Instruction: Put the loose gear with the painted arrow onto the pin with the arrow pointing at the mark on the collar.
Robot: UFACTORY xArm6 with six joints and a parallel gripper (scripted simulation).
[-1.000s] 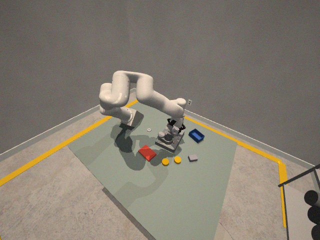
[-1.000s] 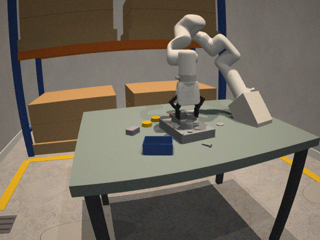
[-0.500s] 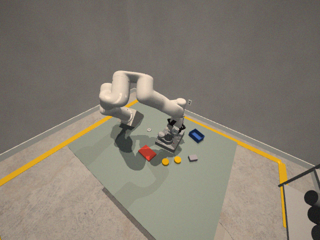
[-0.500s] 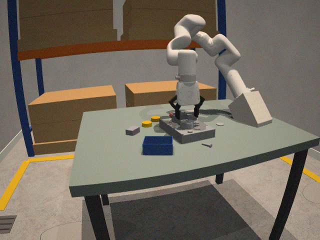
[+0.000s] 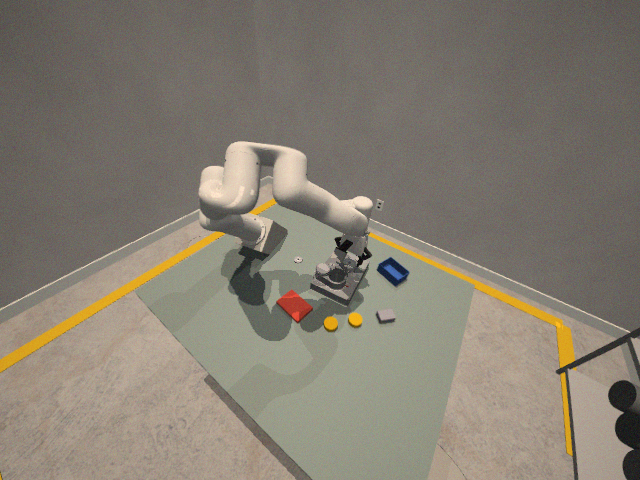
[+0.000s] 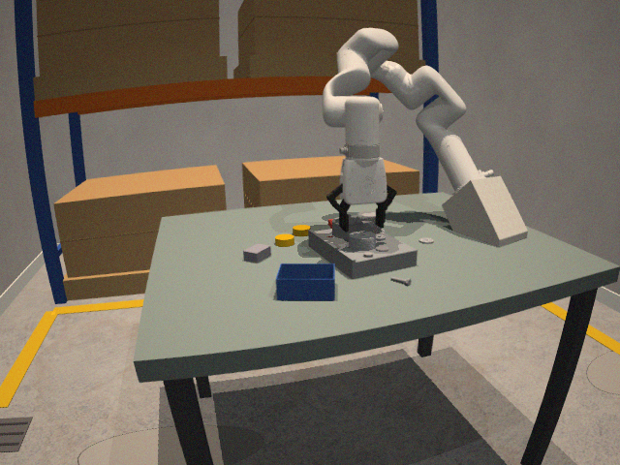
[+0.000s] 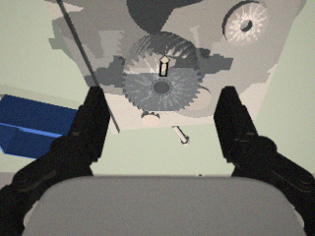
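Now: hand 40 mm above the grey gear. Also, from my hand: blue bin (150 mm ahead, 130 mm to the left, 80 mm below); then bolt (140 mm to the left, 90 mm below, 50 mm behind); then small grey block (240 mm ahead, 80 mm to the right, 80 mm below).
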